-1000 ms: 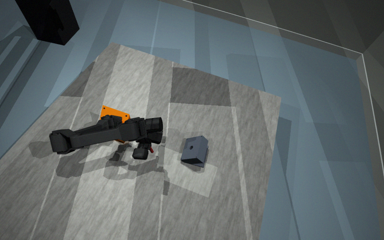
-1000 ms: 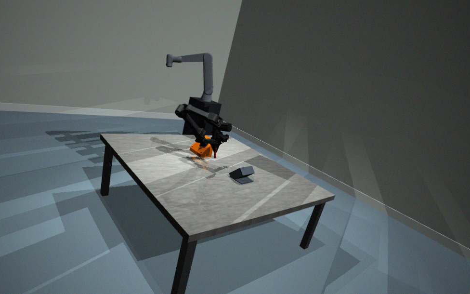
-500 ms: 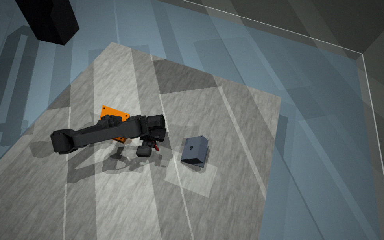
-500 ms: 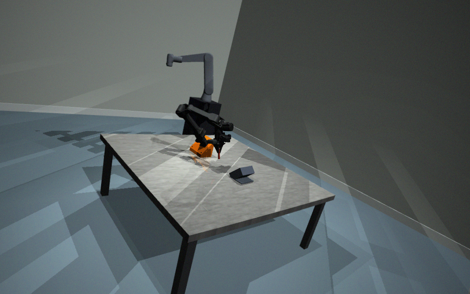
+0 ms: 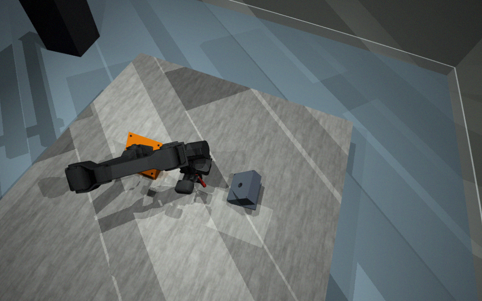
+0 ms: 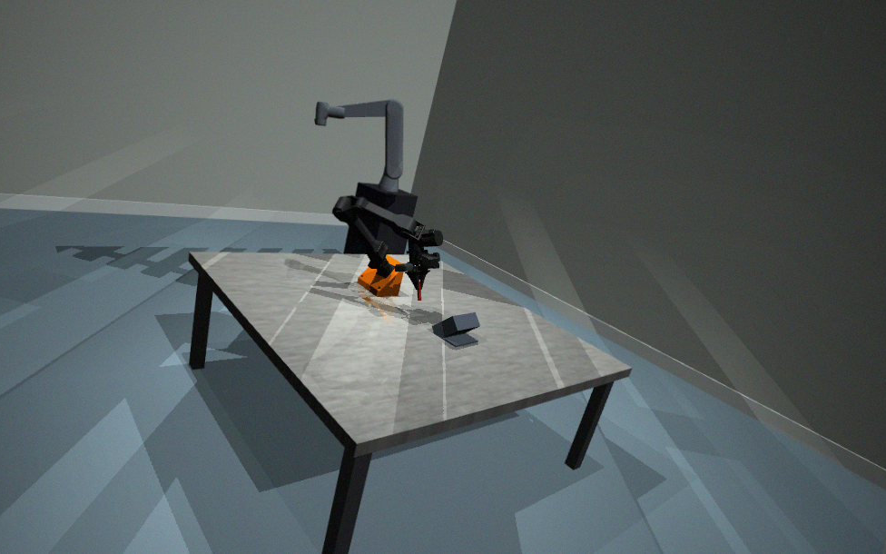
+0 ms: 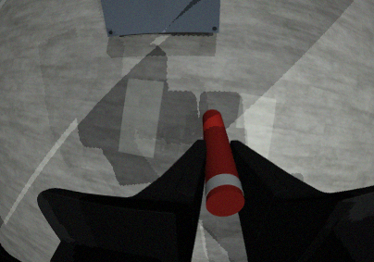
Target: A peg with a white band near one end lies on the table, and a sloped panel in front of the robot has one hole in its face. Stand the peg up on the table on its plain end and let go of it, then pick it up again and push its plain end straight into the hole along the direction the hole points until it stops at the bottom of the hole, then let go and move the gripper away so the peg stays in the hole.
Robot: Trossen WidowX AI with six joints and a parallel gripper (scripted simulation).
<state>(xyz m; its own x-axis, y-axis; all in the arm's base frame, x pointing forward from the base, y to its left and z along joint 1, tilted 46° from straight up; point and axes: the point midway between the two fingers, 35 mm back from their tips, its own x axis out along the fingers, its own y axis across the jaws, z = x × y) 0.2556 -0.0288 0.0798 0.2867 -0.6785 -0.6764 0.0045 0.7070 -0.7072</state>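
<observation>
My gripper tip is 17 cm short of the grey sloped panel, 5 cm to the right of it and 8 cm above it. The rest, counted from my gripper tip: red peg 1 cm behind, 2 cm above.
</observation>
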